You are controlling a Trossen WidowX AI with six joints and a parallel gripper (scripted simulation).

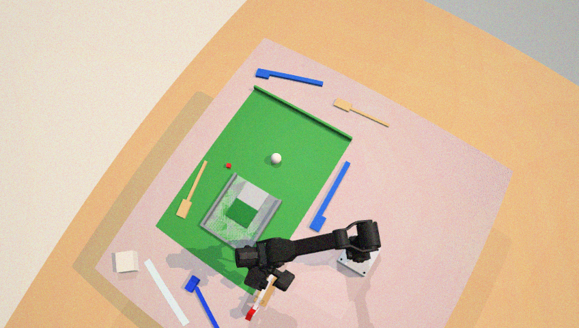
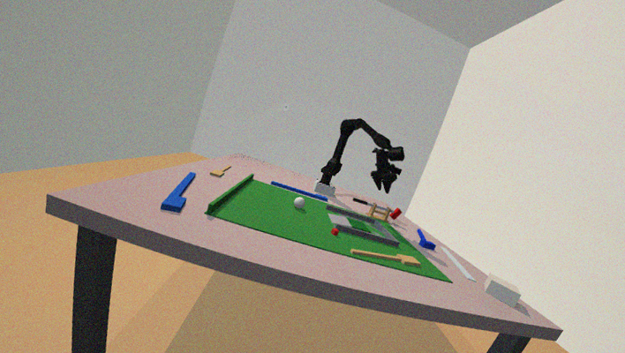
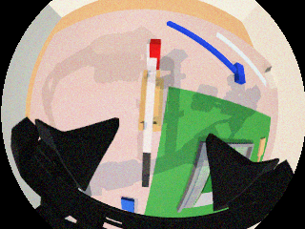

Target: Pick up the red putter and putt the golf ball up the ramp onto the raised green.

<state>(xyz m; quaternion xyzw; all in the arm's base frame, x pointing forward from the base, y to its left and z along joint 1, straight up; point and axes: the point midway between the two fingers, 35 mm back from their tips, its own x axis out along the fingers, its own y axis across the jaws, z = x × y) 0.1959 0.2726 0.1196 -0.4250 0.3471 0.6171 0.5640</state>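
The red putter lies 90 mm below my gripper tip, 30 mm behind it and 20 mm to the left of it. From my gripper tip the other things lie so: wooden rack 110 mm below, 30 mm to the left, 30 mm behind; green mat 280 mm ahead, 250 mm to the right, 150 mm below; white bar 310 mm to the left, 260 mm ahead, 150 mm below.
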